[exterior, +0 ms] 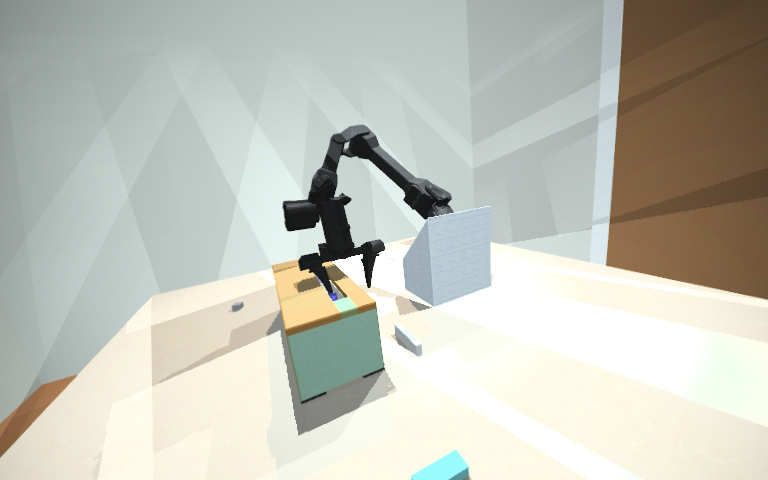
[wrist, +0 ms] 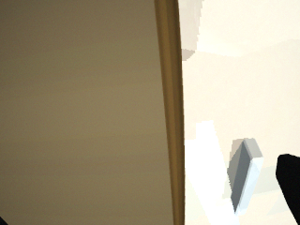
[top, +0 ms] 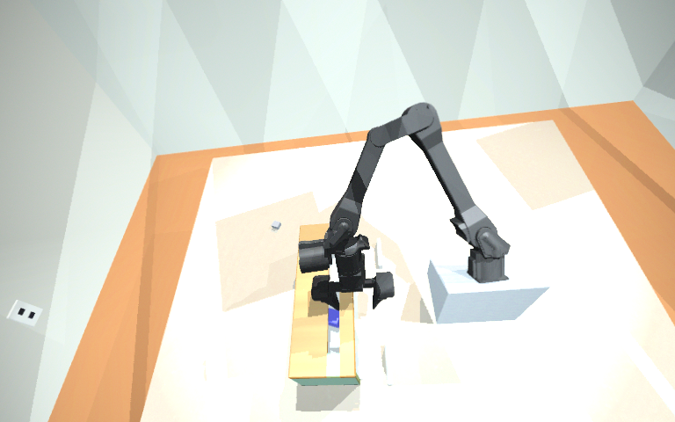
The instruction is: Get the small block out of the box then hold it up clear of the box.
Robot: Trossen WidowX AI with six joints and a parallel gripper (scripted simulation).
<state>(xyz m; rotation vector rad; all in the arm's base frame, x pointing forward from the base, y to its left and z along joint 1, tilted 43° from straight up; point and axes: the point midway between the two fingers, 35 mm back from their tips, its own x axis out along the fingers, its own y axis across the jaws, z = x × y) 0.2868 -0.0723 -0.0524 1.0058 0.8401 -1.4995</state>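
The blue block lies 60 mm ahead of my gripper tip and 10 mm to the left of it. Also, from my gripper tip: cyan block: 340 mm to the left, 80 mm below, 70 mm ahead; grey piece: 340 mm to the right, 220 mm ahead, 80 mm below; long box: 40 mm to the right, 30 mm below, 30 mm ahead.
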